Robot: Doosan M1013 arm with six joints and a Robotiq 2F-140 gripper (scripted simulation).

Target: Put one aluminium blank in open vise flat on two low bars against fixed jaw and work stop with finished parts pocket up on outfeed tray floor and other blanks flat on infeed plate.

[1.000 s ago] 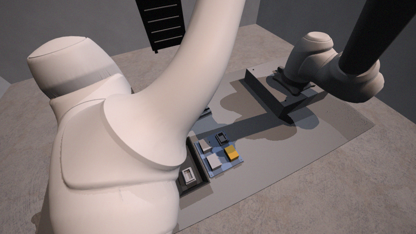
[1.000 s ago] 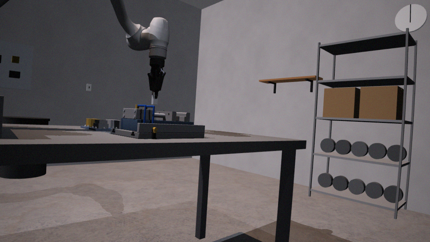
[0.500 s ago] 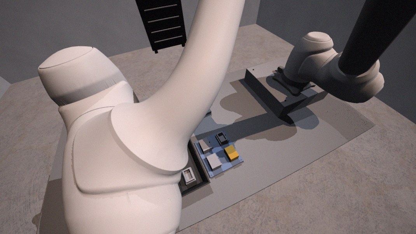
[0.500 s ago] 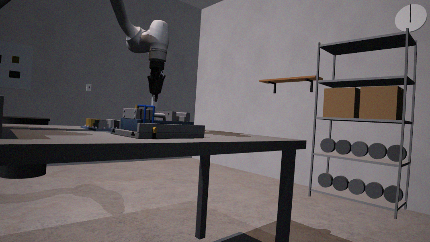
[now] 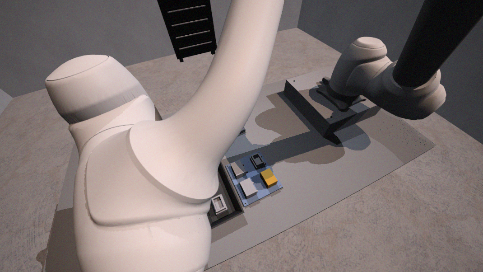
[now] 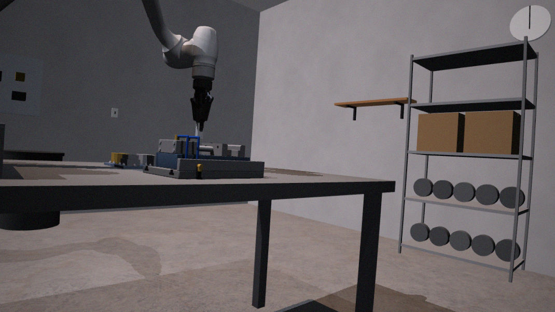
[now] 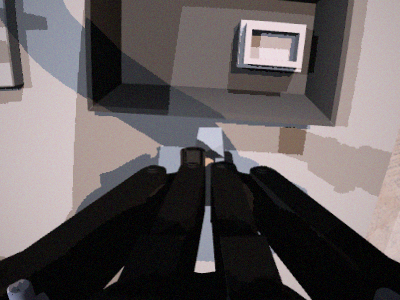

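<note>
The infeed plate lies 24 cm behind my hand and 15 cm below it. Also, from my hand: work stop (26 cm to the right, 11 cm behind, 6 cm below); then vise (31 cm to the right, 17 cm behind, 11 cm below); then brass blank (29 cm behind, 12 cm below, 5 cm to the left).
</note>
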